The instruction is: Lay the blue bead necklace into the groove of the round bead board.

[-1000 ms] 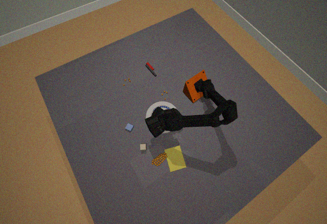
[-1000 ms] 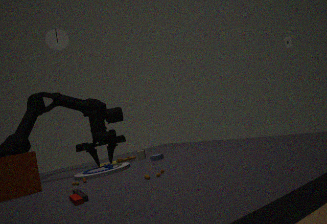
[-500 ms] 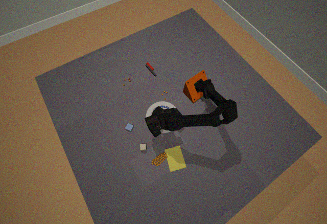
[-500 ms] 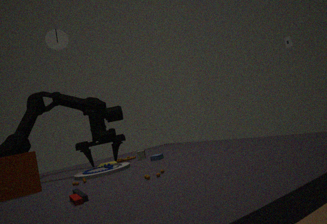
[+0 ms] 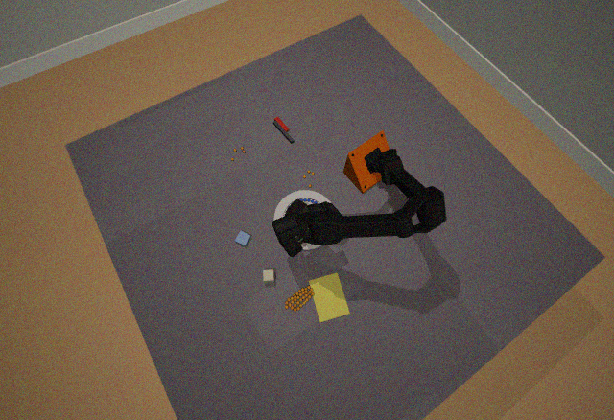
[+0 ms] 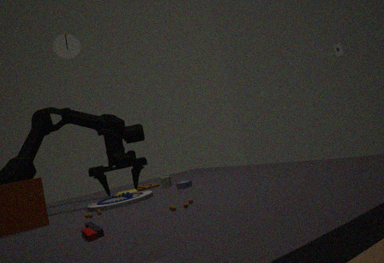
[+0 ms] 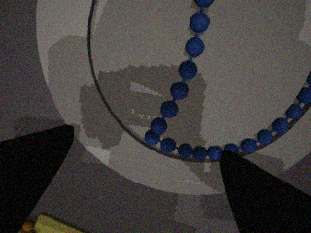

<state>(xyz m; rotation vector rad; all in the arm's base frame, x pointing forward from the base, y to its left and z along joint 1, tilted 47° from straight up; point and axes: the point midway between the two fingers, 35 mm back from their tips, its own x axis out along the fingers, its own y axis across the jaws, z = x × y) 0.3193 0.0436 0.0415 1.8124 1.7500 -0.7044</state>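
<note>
Now: gripper tip 60 mm to the left of the round white bead board, 30 mm past it and 10 mm above it. Round my gripper tip: cream cube 170 mm ahead, 20 mm to the left; yellow sheet 170 mm to the left, 70 mm ahead, 20 mm below; light blue cube 160 mm ahead, 130 mm to the right, 10 mm below.
</note>
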